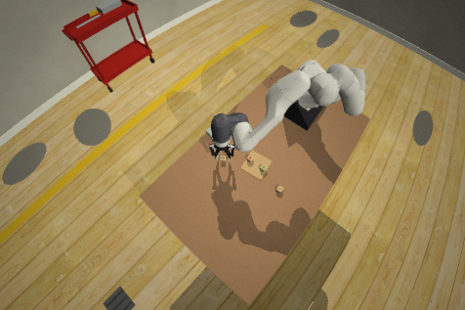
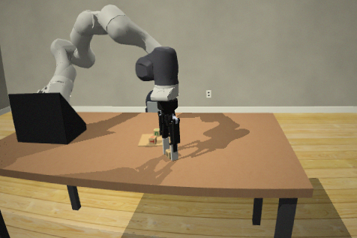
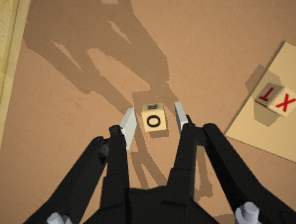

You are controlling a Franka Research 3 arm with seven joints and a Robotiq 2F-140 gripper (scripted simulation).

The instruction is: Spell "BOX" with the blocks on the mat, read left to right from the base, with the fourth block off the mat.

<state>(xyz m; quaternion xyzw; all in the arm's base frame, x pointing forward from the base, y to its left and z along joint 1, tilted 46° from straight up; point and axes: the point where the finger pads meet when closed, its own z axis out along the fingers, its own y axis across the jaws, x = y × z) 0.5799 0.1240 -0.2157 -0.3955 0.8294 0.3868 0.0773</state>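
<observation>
My gripper is now 20 mm above the O block. Also, from my hand: tan mat: 150 mm to the left, 130 mm behind, 30 mm below.
</observation>
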